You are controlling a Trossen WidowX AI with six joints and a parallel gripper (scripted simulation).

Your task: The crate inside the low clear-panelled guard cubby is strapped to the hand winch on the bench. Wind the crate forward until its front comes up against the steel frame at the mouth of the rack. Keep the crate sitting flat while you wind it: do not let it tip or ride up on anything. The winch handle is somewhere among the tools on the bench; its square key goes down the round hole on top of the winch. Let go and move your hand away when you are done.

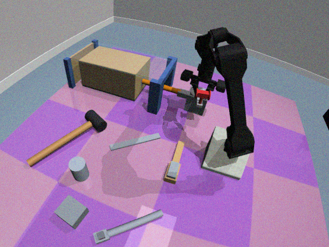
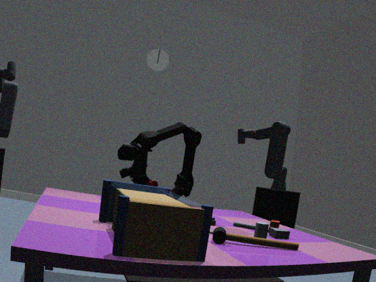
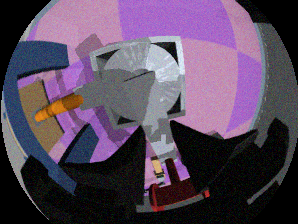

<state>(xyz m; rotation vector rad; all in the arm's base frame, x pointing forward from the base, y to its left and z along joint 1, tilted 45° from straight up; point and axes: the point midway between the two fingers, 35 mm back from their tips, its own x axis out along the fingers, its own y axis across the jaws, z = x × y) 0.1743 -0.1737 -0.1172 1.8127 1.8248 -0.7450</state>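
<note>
The grey crank handle lies 2 cm to the left of my gripper tip and 2 cm above it. Also, from my gripper tip: grey winch: 1 cm behind, 5 cm to the right, 6 cm below; then blue frame: 17 cm ahead, 5 cm to the right, 1 cm above; then red knob: 1 cm behind, 6 cm to the left, 5 cm above.
</note>
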